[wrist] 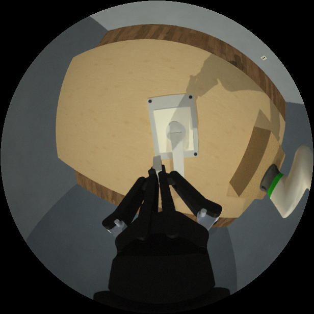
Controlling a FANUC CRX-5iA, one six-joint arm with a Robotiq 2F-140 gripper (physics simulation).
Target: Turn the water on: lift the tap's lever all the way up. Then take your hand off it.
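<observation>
The tap [175,130] has a round grey body and stands on a pale panel with a grey border [154,131] near the middle of the wrist view. A light grey bar [178,159] runs from the body toward the bottom of the view. Seen from above, lever and spout line up, and I cannot tell how high the lever is. My gripper [157,161] is shut and empty. Its pale fingertips are beside the bar, to its left in the view, at the panel's lower edge. A narrow gap shows between fingertips and bar; their relative height is unclear.
The panel lies on a light wooden table top [105,110] with a darker wooden edge. At the right are a brown strip [251,160] and a white robot arm part [292,185] with a green ring [275,185]. A shadow falls across the upper right of the table.
</observation>
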